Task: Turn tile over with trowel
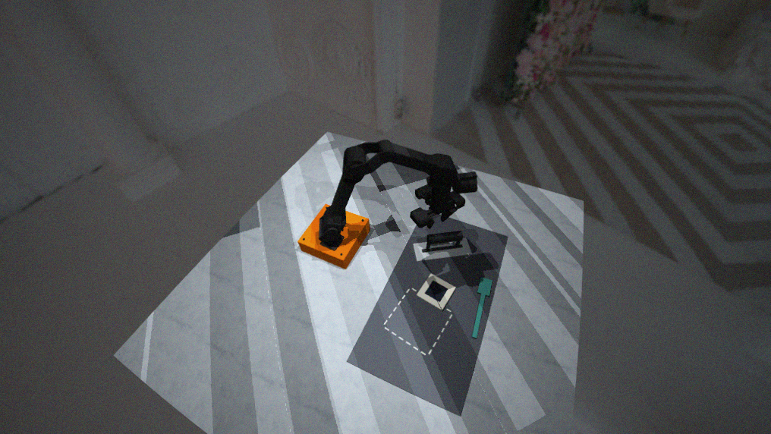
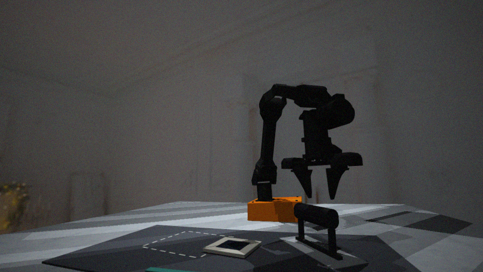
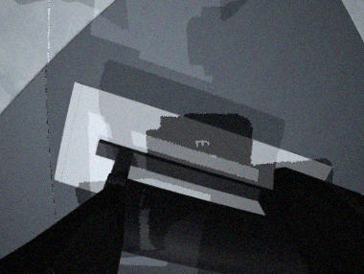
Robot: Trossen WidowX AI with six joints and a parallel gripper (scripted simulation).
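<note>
Right now the small trowel is 30 mm ahead of my gripper tip, 30 mm to the right of it and 60 mm below it. The rest, counted from my gripper tip: dark mat 90 mm ahead, 180 mm to the right, 120 mm below; then teal trowel 230 mm ahead, 150 mm to the right, 100 mm below; then tile 80 mm ahead, 190 mm to the right, 90 mm below.
</note>
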